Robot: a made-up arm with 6 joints.
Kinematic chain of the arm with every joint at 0, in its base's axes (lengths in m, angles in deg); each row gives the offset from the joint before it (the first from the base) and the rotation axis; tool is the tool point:
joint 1: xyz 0 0 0.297 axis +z
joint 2: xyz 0 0 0 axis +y
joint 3: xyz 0 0 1.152 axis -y
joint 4: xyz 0 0 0 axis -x
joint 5: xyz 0.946 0 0 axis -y
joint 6: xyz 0 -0.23 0 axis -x
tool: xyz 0 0 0
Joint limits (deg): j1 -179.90..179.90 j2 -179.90..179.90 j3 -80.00..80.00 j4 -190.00..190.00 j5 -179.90..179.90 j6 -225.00..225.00
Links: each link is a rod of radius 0.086 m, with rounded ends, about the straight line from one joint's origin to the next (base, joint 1, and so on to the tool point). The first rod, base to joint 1, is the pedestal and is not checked.
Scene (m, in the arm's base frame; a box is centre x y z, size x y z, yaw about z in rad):
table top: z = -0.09
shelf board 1: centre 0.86 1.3 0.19 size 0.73 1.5 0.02 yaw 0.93
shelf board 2: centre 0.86 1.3 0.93 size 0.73 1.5 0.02 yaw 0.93
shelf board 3: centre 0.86 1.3 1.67 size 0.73 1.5 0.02 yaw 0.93
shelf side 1: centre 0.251 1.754 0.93 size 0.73 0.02 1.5 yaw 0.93
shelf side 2: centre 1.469 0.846 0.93 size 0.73 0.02 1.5 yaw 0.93
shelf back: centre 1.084 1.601 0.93 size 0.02 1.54 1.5 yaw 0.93
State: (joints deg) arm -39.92 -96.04 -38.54 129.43 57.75 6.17
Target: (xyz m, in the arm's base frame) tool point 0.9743 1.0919 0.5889
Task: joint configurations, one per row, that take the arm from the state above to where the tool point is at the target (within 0.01 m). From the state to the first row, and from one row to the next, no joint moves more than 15 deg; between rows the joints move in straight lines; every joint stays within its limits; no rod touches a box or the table.
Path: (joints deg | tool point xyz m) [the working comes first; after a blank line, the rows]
Joints at the target: 42.11 38.31 -11.33 132.99 57.75 6.17
Straight joint move there: touches shelf board 2.

1: -30.50 -81.51 -39.30 130.40 57.75 6.17 | -0.4037 0.4108 1.2324
2: -21.08 -66.98 -40.06 131.37 57.75 6.17 | -0.2205 0.2479 1.3297
3: -11.67 -52.46 -40.81 132.35 57.75 6.17 | 0.0105 0.1560 1.3564
4: -2.25 -37.93 -41.57 133.32 57.75 6.17 | 0.2526 0.1480 1.3126
5: 7.17 -23.40 -42.33 134.29 57.75 6.17 | 0.4668 0.2206 1.2031
6: 16.59 -8.87 -43.09 135.26 57.75 6.17 | 0.6200 0.3552 1.0371
7: 26.01 5.66 -43.85 136.23 57.75 6.17 | 0.6901 0.5215 0.8272
8: 35.42 20.19 -44.60 137.21 57.75 6.17 | 0.6697 0.6834 0.5889
9: 37.65 26.23 -33.51 135.80 57.75 6.17 | 0.7895 0.8174 0.5941
10: 39.88 32.27 -22.42 134.39 57.75 6.17 | 0.8914 0.9544 0.5941
11: 42.11 38.31 -11.33 132.99 57.75 6.17 | 0.9742 1.0920 0.5890

